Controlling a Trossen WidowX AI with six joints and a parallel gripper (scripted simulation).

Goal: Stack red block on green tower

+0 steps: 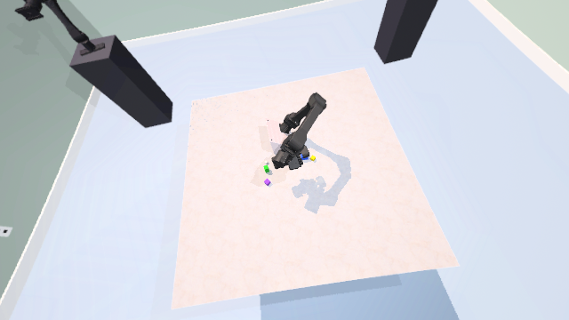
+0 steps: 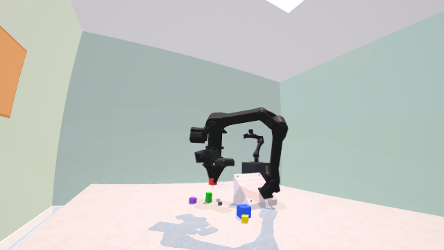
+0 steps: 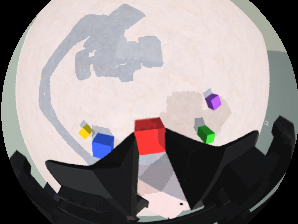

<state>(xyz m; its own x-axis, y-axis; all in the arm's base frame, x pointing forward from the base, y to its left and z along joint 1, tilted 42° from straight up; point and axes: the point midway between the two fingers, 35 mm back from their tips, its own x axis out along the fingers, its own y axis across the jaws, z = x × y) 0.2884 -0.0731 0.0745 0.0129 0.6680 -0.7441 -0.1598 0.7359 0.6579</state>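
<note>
The small grey cube lies 90 mm behind my gripper tip, 90 mm to the right of it and 120 mm below it. Also, from my gripper tip: yellow cube (60 mm behind, 130 mm to the left, 110 mm below); then red block (right at my gripper tip); then blue cube (90 mm behind, 90 mm to the left, 100 mm below).
</note>
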